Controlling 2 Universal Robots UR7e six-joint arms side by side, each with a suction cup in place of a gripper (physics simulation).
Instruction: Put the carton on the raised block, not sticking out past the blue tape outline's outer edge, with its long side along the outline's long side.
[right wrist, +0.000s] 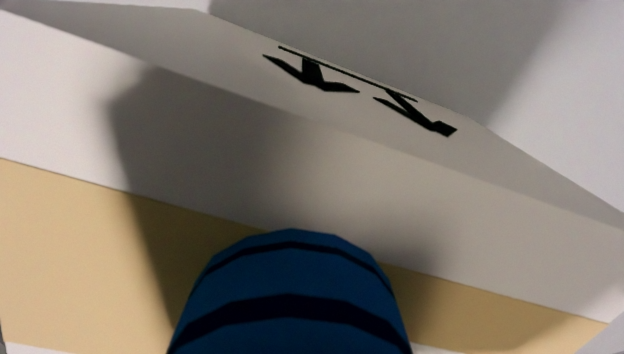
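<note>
The carton (320, 165) fills much of the right wrist view. It is off-white, with a wide tan band across its near face and black arrow marks on the narrow side face at the upper middle. Its long edge runs from upper left to lower right. My right suction cup (291, 237), blue with dark rings, is at the bottom middle, over the tan band and close to the carton's face. Its rim is hidden, so contact or a hold cannot be told. The raised block, the blue tape outline and my left suction cup do not show.
A light grey surface (565, 95) lies beyond the carton at the upper right, with a broad soft shadow on it. Another shadow falls across the carton's left part. Part of a white patch shows at the bottom edge.
</note>
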